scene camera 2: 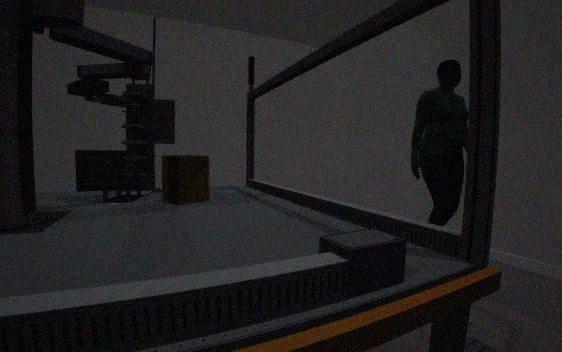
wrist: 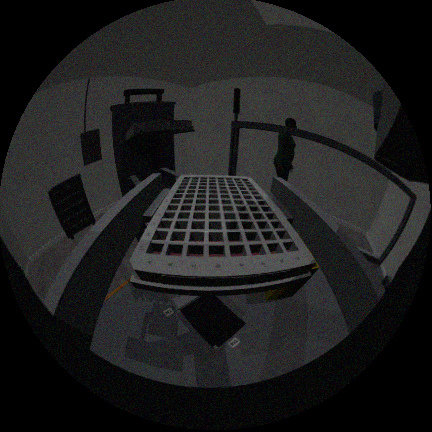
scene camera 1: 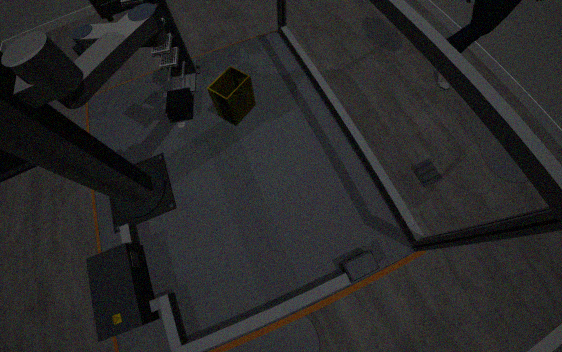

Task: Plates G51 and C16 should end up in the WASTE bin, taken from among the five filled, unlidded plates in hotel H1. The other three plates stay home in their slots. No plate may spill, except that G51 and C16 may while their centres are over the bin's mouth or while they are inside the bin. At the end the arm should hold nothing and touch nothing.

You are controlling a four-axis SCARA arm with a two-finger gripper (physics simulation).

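Frame: origin at the arm's base, x ahead, y left, z up, level; centimetres.
Seen in the pictures: gripper, fingertip midpoint: (scene camera 2: 125, 101) (wrist: 217, 182); arm's base, link origin: (scene camera 2: 4, 226) (scene camera 1: 141, 191).
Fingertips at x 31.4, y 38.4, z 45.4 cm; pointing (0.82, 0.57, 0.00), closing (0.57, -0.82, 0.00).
Observation:
Offsets run from my fingertips to a thing's top centre.
My gripper (wrist: 217, 182) is shut on plate C16, a pale, level plate @[dx -1.9, dy -1.3, dz -0.3 cm] (wrist: 222, 264) with a grid of wells, reddish inside near its front edge. Its front label is too dark to read now. The yellow WASTE bin @[dx +25.3, dy -15.2, dz -24.1 cm] (scene camera 1: 234, 100) (scene camera 2: 185, 179) (wrist: 285, 291) stands upright; in the wrist view it is low and partly hidden by the plate. A tall dark tower (scene camera 1: 179, 37) (scene camera 2: 140, 117) (wrist: 145, 112), apparently hotel H1, bears shelves on its side. Pale gridded plates @[dx +3.3, dy +15.4, dz -24.6 cm] (scene camera 1: 169, 58) show on shelves in scene camera 1. Plate G51 cannot be told apart.
A low dark block @[dx -1.3, dy -1.3, dz -37.1 cm] (scene camera 1: 179, 105) (wrist: 212, 320) stands between the tower and the bin. A dark slatted rack (wrist: 72, 205) is at the left in the wrist view. A person in green (scene camera 2: 446, 120) (wrist: 286, 148) is beyond the rail (scene camera 2: 350, 40) (wrist: 340, 145).

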